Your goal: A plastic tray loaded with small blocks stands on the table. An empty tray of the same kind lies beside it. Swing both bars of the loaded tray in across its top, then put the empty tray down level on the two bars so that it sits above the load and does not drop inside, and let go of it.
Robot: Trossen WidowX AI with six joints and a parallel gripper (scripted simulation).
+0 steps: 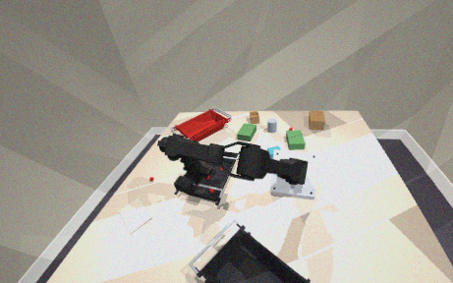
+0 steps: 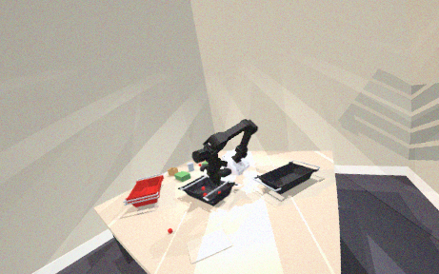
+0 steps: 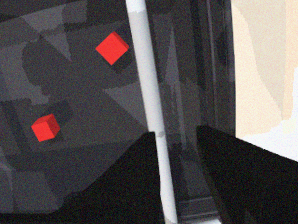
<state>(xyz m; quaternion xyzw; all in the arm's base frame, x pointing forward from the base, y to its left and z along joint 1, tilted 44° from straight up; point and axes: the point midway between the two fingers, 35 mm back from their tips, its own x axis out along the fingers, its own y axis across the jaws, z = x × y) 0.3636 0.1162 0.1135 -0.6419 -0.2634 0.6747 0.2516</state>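
The black tray lies 31 cm behind my gripper tip, 25 cm to the left of it and 4 cm below it. The rest, counted from my gripper tip: grey cylinder (55 cm to the right, 19 cm behind, 5 cm below); then white sheet (25 cm ahead, 18 cm to the left, 9 cm below).
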